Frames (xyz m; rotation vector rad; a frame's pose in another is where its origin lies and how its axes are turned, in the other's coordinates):
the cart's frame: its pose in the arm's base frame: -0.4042 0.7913 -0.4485 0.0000 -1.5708 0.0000
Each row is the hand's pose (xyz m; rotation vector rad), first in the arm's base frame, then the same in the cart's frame.
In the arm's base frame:
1: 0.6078 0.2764 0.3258 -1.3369 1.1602 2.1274
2: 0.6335 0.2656 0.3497 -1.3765 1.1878 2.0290
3: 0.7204 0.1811 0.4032 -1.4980 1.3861 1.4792
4: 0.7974 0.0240 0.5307 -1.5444 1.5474 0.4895
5: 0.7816 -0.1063 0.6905 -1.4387 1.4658 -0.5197
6: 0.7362 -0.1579 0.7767 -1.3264 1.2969 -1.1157
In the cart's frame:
1: 0.7743 -0.5149 -1.0120 -0.5671 -1.2079 -2.4850
2: 0.7982 -0.5257 -1.0377 -0.4746 -1.2835 -2.4771
3: 0.8517 -0.6102 -1.1246 0.0144 -1.6805 -2.2794
4: 0.9792 -0.7673 -1.2016 0.8700 -2.1701 -1.6774
5: 1.1390 -0.8976 -1.1858 1.7043 -2.3105 -0.7998
6: 1.2252 -0.9492 -1.1404 2.1554 -2.1598 -0.1860

